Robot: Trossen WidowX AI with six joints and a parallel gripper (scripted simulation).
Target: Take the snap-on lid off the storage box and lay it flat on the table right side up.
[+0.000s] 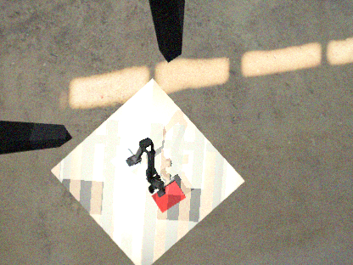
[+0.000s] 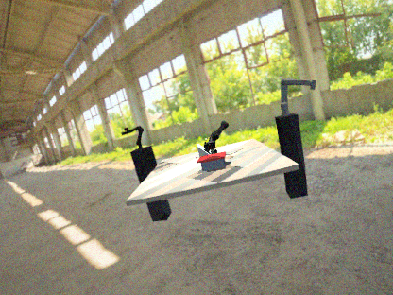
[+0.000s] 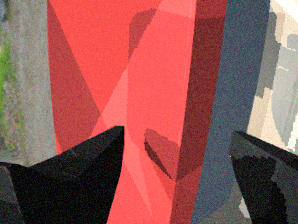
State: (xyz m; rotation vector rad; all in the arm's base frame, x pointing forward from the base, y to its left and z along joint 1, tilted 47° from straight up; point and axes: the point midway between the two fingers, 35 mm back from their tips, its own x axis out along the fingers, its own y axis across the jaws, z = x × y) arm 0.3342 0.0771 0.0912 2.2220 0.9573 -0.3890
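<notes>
Now: gripper tip 80 mm short of the red lid. From my gripper tip the other things lie so: storage box: 80 mm ahead, 50 mm below.
</notes>
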